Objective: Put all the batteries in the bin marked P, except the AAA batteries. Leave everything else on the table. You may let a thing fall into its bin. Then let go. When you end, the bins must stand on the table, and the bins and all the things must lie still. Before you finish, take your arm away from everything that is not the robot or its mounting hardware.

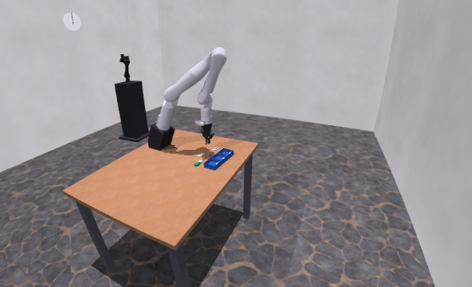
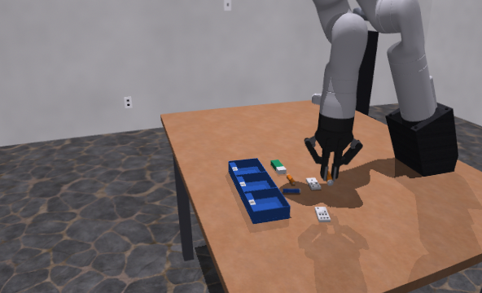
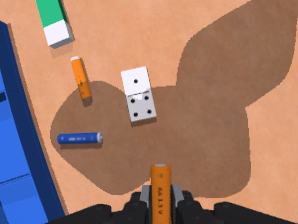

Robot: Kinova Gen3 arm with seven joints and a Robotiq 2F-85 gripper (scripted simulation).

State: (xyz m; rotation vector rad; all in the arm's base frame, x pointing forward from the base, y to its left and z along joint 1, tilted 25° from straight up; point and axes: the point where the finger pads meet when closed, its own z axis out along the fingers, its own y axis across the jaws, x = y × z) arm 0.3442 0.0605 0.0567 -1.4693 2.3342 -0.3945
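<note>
My gripper is now 20 mm above the large orange battery. The rest, counted from my hand: small orange battery: 20 mm ahead, 120 mm to the right, 80 mm below; then blue three-compartment bin: 140 mm ahead, 110 mm to the right, 60 mm below; then blue battery: 50 mm ahead, 70 mm to the right, 80 mm below.
</note>
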